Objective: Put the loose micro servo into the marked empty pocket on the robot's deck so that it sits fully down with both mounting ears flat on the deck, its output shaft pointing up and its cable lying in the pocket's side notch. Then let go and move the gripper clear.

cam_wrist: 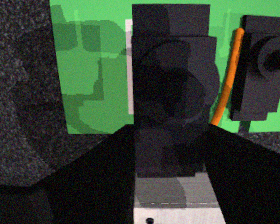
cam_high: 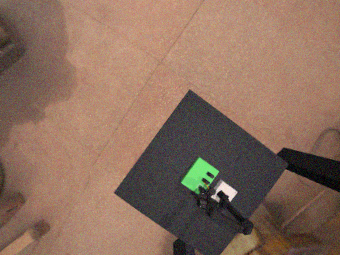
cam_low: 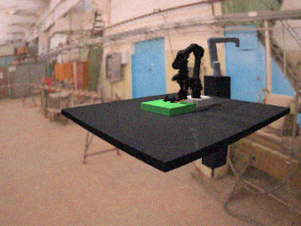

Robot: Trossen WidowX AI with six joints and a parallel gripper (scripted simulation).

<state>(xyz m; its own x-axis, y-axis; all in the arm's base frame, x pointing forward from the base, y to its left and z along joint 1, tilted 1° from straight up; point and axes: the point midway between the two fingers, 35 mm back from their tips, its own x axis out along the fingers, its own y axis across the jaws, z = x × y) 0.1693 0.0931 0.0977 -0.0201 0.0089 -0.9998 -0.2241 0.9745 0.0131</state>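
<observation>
My gripper tip is 14 cm short of the green deck, 5 cm to the left of it and 10 cm above it.
</observation>
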